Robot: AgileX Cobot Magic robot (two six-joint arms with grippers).
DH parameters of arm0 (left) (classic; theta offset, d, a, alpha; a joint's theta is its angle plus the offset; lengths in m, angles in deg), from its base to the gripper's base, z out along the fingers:
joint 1: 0 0.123 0 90
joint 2: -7.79 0 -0.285 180
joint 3: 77.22 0 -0.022 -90
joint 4: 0 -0.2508 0 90
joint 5: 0 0 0.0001 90
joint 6: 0 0.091 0 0
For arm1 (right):
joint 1: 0 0.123 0 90
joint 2: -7.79 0 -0.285 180
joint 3: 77.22 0 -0.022 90
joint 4: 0 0.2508 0 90
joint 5: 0 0 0.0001 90
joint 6: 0 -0.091 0 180
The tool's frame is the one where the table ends.
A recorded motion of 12 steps. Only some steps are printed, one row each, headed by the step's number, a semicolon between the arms.
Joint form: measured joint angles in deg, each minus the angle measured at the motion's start. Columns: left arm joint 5, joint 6, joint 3, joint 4, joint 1, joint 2; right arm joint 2, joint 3, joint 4, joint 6, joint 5, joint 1.
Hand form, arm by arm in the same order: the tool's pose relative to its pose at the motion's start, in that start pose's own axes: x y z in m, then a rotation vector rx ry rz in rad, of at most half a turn. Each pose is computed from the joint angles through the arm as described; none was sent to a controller.
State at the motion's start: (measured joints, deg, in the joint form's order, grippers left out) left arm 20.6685 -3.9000 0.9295 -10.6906 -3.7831 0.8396; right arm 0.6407 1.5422 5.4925 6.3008 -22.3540 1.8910
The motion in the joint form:
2: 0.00 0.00 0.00 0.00 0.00 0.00; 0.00 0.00 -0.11 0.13 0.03 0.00
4: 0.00 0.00 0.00 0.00 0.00 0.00; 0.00 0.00 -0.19 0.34 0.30 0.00
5: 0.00 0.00 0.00 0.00 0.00 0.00; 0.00 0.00 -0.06 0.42 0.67 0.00
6: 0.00 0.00 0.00 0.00 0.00 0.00; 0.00 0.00 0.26 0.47 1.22 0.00
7: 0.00 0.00 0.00 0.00 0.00 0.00; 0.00 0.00 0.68 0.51 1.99 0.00
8: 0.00 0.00 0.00 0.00 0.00 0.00; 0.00 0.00 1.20 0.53 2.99 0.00
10: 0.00 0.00 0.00 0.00 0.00 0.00; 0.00 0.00 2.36 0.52 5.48 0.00
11: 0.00 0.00 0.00 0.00 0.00 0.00; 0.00 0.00 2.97 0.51 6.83 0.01
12: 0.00 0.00 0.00 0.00 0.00 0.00; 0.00 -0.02 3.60 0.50 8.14 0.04
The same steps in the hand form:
2: 0.0000 0.0000 0.0000 0.0000 0.0000 0.0000; 0.0000 -0.0001 0.0000 0.0008 -0.0004 -0.0040
4: 0.0000 0.0000 0.0000 0.0000 0.0000 0.0000; -0.0005 -0.0002 0.0000 0.0018 -0.0051 -0.0090
5: 0.0000 0.0000 0.0000 0.0000 0.0000 0.0000; -0.0011 -0.0002 0.0000 0.0017 -0.0116 -0.0083
6: 0.0000 0.0000 0.0000 0.0000 0.0000 0.0000; -0.0019 -0.0001 0.0000 0.0008 -0.0213 -0.0040
7: 0.0000 0.0000 0.0000 0.0000 0.0000 0.0000; -0.0032 0.0000 -0.0001 -0.0003 -0.0350 0.0022
8: 0.0000 0.0000 0.0000 0.0000 0.0000 0.0000; -0.0048 0.0001 -0.0001 -0.0014 -0.0527 0.0103
10: 0.0000 0.0000 0.0000 0.0000 0.0000 0.0000; -0.0088 0.0001 -0.0004 -0.0028 -0.0966 0.0297
11: 0.0000 0.0000 0.0000 0.0000 0.0000 0.0000; -0.0109 0.0001 -0.0006 -0.0033 -0.1203 0.0401
12: 0.0000 0.0000 0.0000 0.0000 0.0000 0.0000; -0.0131 0.0000 -0.0010 -0.0041 -0.1437 0.0508

